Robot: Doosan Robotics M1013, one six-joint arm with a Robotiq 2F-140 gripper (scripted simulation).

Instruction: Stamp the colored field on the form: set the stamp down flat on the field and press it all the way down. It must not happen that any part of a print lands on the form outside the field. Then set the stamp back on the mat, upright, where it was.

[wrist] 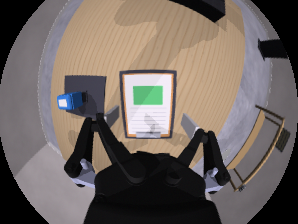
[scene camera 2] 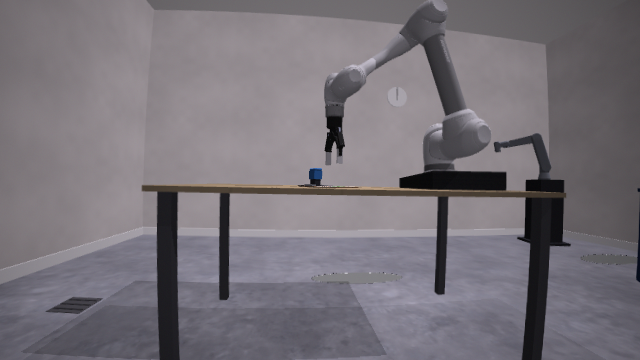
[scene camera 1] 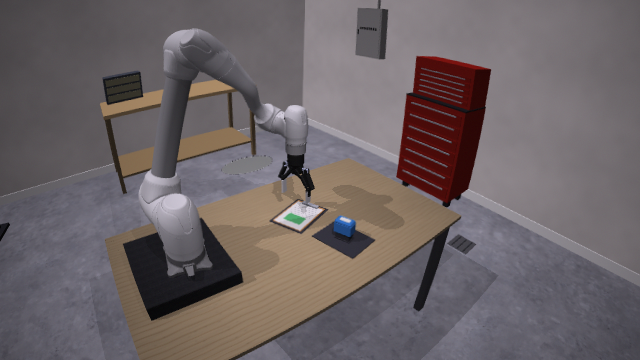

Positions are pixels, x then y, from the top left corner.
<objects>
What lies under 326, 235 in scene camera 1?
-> A mat.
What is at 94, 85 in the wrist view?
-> A mat.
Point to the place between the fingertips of my gripper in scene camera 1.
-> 295, 196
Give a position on a clipboard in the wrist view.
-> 148, 97
</objects>
